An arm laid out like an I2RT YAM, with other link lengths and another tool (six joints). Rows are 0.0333 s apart.
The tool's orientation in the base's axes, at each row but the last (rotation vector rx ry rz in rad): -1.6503 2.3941 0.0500; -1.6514 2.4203 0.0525; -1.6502 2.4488 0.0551; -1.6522 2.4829 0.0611
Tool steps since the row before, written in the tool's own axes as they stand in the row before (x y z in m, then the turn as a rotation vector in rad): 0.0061 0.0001 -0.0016 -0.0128 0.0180 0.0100; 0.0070 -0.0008 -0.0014 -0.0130 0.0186 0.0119; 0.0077 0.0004 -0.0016 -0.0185 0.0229 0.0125; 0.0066 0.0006 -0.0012 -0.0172 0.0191 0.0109
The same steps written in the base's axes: -0.0024 -0.0058 0.0003 -0.0106 0.0199 -0.0089; -0.0019 -0.0069 0.0001 -0.0108 0.0206 -0.0108; -0.0034 -0.0071 0.0002 -0.0127 0.0273 -0.0107; -0.0032 -0.0059 0.0001 -0.0099 0.0245 -0.0091
